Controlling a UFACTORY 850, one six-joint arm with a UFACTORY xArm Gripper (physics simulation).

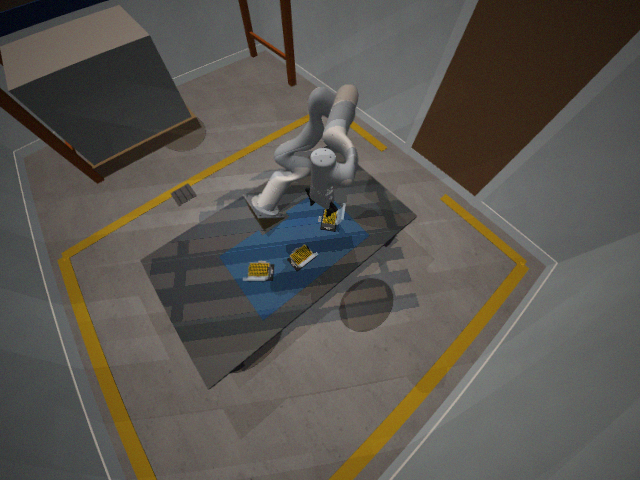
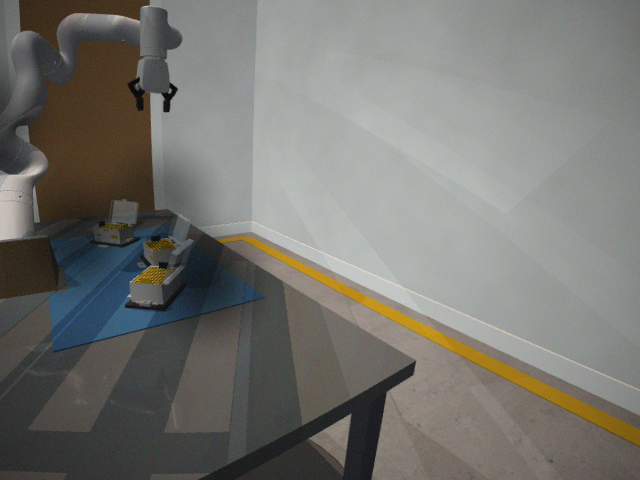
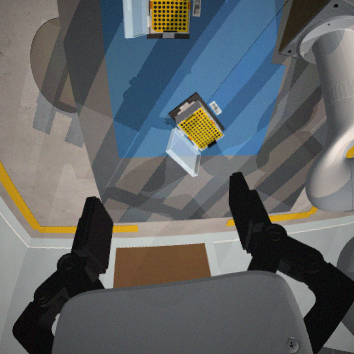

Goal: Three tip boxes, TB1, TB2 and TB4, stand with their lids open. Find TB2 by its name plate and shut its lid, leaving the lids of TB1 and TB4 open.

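Observation:
Three white tip boxes with yellow racks stand with clear lids open. The box at the door end (image 1: 329, 220) (image 2: 111, 235) (image 3: 201, 128) has its lid (image 2: 124, 212) (image 3: 184, 153) raised. The middle box (image 1: 301, 256) (image 2: 159, 251) (image 3: 170, 16) has its lid (image 2: 180, 228) (image 3: 135, 18) open. The third box (image 1: 258, 270) (image 2: 146, 291) has its lid (image 2: 178, 256) open too. Small name plates show beside the door-end box (image 3: 215, 107) and the middle box (image 3: 196, 7); I cannot read them, so I cannot tell which is TB2. My gripper (image 1: 321, 203) (image 2: 153, 108) (image 3: 165, 198) is open and empty, high above the mat's door end.
The boxes stand on a blue mat (image 1: 268, 304) (image 2: 72, 335) (image 3: 112, 85) on a grey table (image 1: 206, 356) (image 2: 330, 356). The arm's base (image 1: 266, 206) stands beside the mat. A large grey cabinet (image 1: 103, 98) and a brown door (image 1: 496, 82) (image 3: 162, 265) are off the table.

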